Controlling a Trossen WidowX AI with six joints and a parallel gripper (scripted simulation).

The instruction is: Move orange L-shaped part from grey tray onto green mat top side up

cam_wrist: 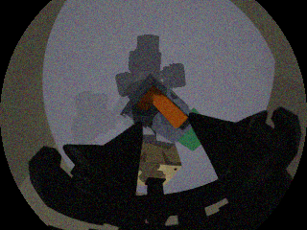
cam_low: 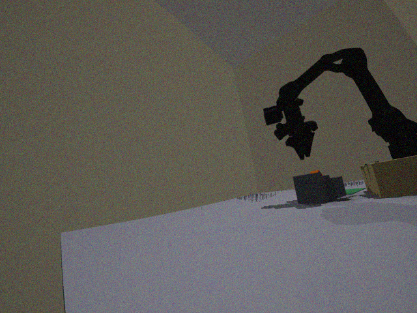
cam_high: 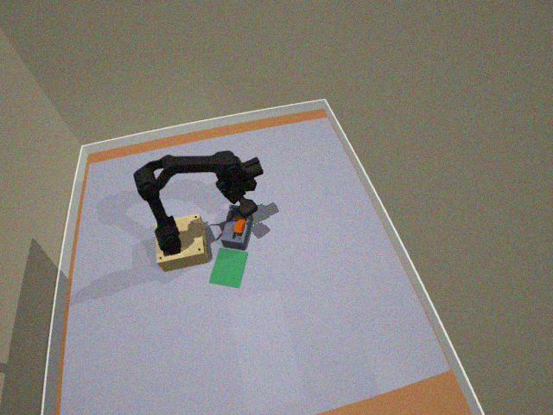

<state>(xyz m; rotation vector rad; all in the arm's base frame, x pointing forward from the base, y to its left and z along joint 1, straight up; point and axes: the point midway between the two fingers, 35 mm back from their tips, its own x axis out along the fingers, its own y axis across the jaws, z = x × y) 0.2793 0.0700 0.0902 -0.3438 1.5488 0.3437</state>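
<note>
My gripper tip is 100 mm above the orange L-shaped part and 10 mm past it. Also, from my gripper tip: green mat: 160 mm to the right, 160 mm below, 90 mm behind.
</note>
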